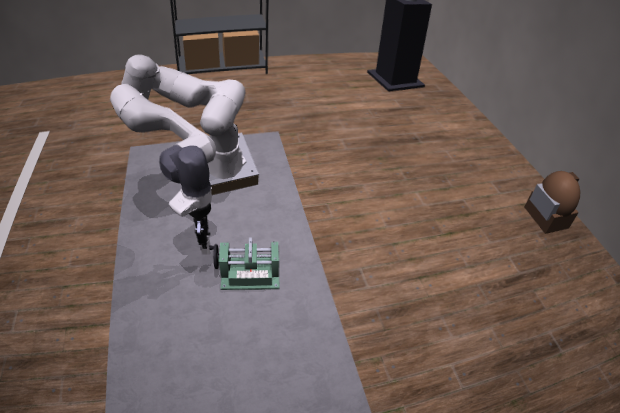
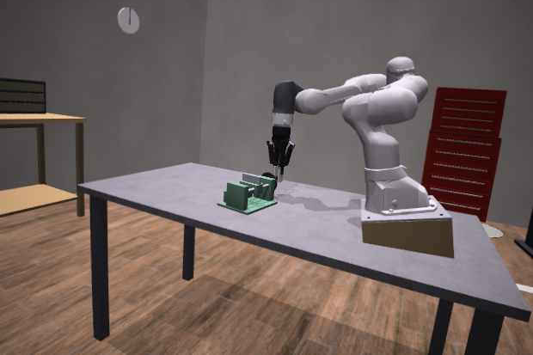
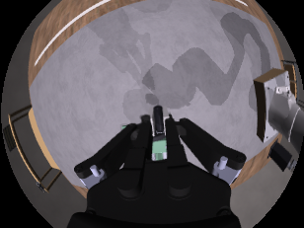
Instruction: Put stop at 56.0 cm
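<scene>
The black handwheel lies 10 mm ahead of my hand, 20 mm to the left of it and 20 mm below it. Also, from my hand: stop carriage: 80 mm ahead, 140 mm to the left, 20 mm below.
</scene>
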